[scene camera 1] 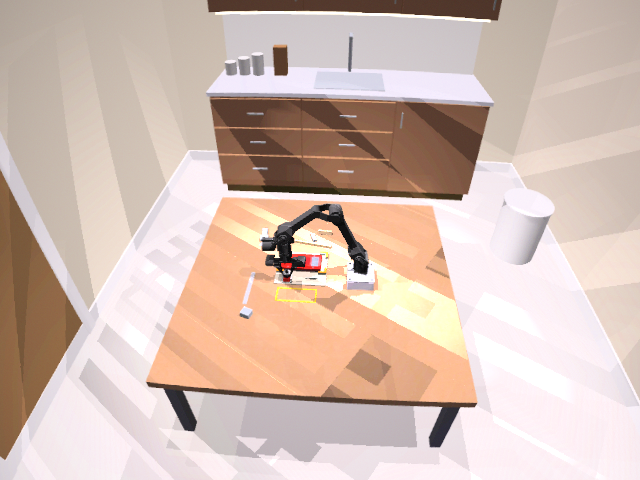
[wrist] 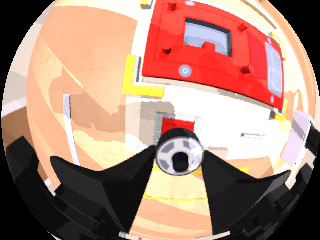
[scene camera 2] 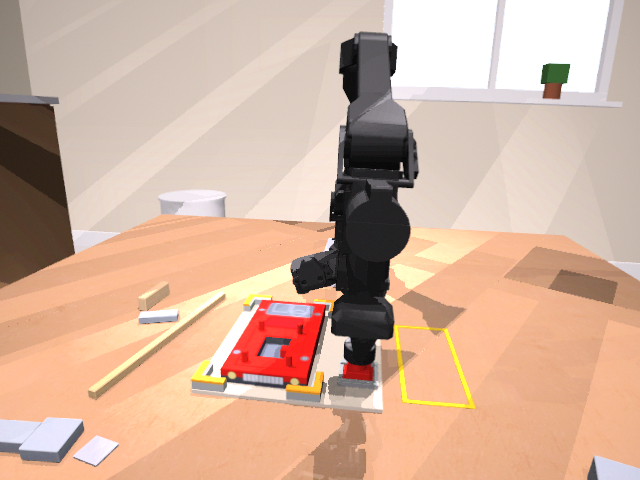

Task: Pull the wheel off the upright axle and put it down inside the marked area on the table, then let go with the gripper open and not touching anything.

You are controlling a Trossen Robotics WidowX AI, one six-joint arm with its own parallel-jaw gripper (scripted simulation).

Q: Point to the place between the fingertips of the gripper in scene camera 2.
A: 359,350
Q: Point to a long wooden stick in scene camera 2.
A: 95,391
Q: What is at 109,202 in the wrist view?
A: The gripper.
